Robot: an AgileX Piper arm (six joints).
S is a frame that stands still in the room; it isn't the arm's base.
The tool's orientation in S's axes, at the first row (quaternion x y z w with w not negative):
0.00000, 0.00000, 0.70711, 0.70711
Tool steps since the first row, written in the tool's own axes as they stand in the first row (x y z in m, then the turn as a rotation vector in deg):
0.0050, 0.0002, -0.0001, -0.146, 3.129, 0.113
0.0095, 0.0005, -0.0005, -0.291, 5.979, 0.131
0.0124, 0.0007, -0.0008, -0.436, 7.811, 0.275
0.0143, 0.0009, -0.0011, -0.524, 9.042, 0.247
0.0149, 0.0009, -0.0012, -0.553, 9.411, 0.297
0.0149, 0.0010, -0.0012, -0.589, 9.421, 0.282
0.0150, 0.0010, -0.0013, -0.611, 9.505, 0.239
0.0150, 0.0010, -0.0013, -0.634, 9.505, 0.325
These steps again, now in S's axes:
-0.0002, 0.0050, -0.0001, -3.129, -0.146, 0.113
-0.0005, 0.0095, -0.0005, -5.979, -0.291, 0.131
-0.0007, 0.0124, -0.0008, -7.811, -0.436, 0.275
-0.0009, 0.0143, -0.0011, -9.042, -0.524, 0.247
-0.0009, 0.0149, -0.0012, -9.411, -0.553, 0.297
-0.0010, 0.0149, -0.0012, -9.421, -0.589, 0.282
-0.0010, 0.0150, -0.0013, -9.505, -0.611, 0.239
-0.0010, 0.0150, -0.0013, -9.505, -0.634, 0.325

